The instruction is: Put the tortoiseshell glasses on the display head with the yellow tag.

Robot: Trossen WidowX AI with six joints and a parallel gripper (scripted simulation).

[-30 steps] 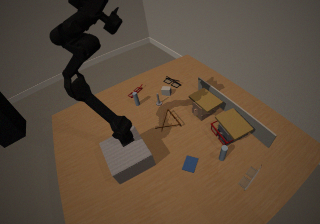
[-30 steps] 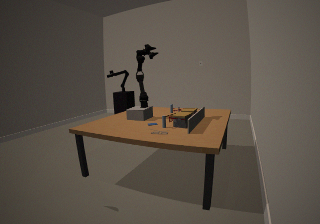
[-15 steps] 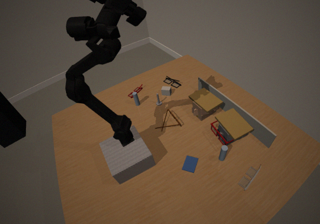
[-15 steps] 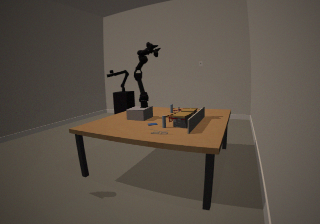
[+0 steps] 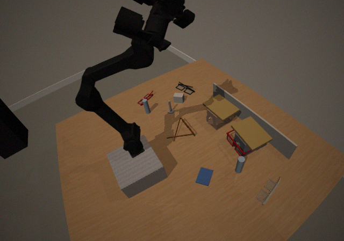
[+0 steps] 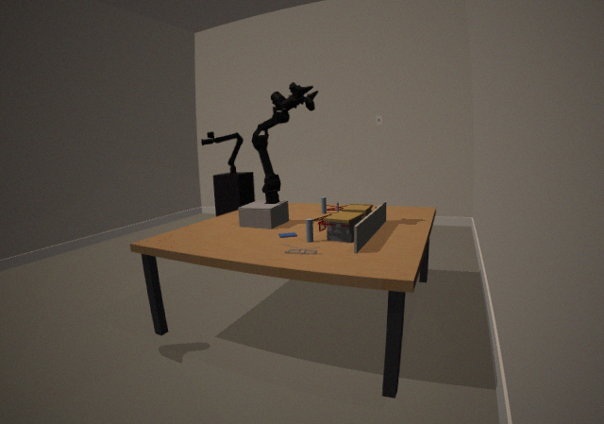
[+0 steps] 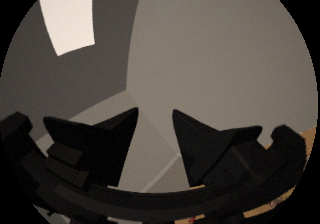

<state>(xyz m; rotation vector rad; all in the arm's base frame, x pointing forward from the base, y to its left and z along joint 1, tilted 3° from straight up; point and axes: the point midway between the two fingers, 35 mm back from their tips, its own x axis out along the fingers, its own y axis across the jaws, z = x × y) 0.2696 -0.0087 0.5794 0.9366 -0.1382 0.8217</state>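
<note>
The grey stand lies 69 cm below my gripper tip, 23 cm to the left of it and 3 cm ahead of it. Round my gripper tip: pale head 66 cm below, 18 cm ahead, 2 cm to the right; white block 69 cm below, 28 cm to the left, 13 cm ahead; wall 66 cm below, 30 cm ahead, 14 cm to the right.
</note>
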